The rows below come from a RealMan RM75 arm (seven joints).
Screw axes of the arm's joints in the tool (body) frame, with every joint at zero. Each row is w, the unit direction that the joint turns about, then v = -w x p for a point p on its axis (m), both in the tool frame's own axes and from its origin. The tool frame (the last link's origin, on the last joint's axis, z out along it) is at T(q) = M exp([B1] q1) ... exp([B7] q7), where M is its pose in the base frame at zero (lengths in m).
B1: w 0 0 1 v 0 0 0
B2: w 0 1 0 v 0.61 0 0
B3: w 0 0 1 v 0 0 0
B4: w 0 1 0 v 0.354 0 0
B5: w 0 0 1 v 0 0 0
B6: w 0 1 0 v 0.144 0 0
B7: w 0 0 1 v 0 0 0
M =
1 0 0 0
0 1 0 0
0 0 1 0.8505
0 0 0 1
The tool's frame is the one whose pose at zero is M.
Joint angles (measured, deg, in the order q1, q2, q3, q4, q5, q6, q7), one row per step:
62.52 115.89 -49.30 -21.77 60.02 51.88 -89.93
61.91 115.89 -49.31 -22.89 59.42 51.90 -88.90
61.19 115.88 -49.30 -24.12 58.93 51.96 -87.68
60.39 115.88 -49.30 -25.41 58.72 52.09 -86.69
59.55 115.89 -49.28 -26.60 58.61 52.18 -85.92
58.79 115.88 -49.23 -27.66 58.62 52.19 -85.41
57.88 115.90 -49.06 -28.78 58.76 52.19 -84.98
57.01 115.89 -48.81 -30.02 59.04 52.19 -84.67
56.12 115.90 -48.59 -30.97 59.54 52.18 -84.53
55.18 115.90 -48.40 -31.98 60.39 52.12 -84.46
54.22 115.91 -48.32 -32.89 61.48 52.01 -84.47
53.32 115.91 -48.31 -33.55 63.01 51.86 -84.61
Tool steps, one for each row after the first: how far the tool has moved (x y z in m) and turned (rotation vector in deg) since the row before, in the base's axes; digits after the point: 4 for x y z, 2 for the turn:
0.0026 0.0009 0.0036 0.56 -0.08 -0.61
0.0029 0.0008 0.0041 0.62 0.14 -0.83
0.0028 0.0006 0.0044 0.67 0.30 -0.69
0.0033 0.0003 0.0041 0.68 0.30 -0.64
0.0030 0.0004 0.0040 0.74 0.27 -0.48
0.0038 0.0002 0.0044 0.86 0.45 -0.59
0.0029 0.0006 0.0054 1.05 0.54 -0.42
0.0036 -0.0001 0.0043 0.88 0.66 -0.50
0.0033 0.0000 0.0048 1.05 0.90 -0.47
0.0033 -0.0003 0.0044 1.02 1.00 -0.46
0.0028 -0.0004 0.0038 0.96 1.30 -0.46

